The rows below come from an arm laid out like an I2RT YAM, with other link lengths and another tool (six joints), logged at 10 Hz.
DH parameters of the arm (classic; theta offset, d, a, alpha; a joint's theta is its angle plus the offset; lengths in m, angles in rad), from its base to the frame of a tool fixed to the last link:
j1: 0 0.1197 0.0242 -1.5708
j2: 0 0 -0.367 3.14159
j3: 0.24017 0 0.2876 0
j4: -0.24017 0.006 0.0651 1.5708
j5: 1.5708 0.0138 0 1.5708
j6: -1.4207 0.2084 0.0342 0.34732
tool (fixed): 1.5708 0.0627 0 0
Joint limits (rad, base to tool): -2.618..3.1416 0..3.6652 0..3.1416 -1.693..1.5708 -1.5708..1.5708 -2.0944..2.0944
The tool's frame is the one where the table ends.
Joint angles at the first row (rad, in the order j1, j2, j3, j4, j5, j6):
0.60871, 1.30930, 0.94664, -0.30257, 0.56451, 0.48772
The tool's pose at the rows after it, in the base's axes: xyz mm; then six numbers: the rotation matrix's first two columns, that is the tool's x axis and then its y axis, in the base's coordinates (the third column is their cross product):
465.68 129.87 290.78 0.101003 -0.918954 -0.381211 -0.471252 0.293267 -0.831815
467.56 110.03 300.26 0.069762 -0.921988 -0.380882 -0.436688 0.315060 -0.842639
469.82 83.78 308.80 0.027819 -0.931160 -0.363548 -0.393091 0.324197 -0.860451
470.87 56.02 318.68 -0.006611 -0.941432 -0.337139 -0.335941 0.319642 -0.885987
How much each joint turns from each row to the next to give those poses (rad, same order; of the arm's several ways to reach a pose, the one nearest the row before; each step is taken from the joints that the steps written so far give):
-0.01988, -0.01052, 0.00975, 0.00066, -0.00519, 0.00132
-0.02939, -0.01769, -0.00378, 0.00882, 0.01917, -0.00098
-0.03728, -0.01575, -0.01184, 0.02170, 0.03348, -0.01595
-0.04164, -0.02275, -0.03194, 0.05937, 0.03520, -0.03992

